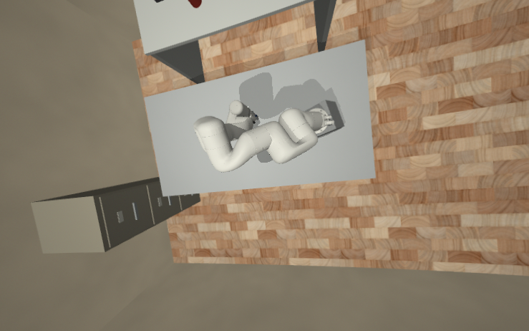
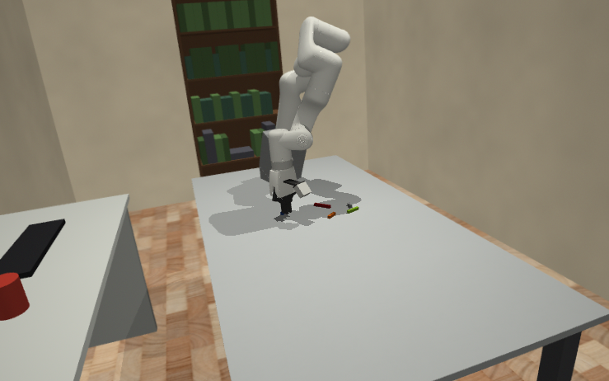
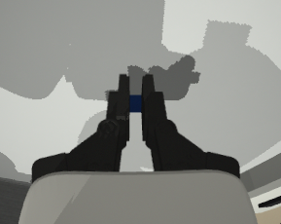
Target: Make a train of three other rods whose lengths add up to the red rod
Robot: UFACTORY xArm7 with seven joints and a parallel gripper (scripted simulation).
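Right now my hand is 4 cm short of the lime rod, 24 cm to the right of it and 3 cm above it. Round my hand: grey rod 1 cm behind, 24 cm to the left, 3 cm below; then orange rod 6 cm ahead, 15 cm to the left, 3 cm below; then red rod 4 cm behind, 14 cm to the left, 3 cm below.
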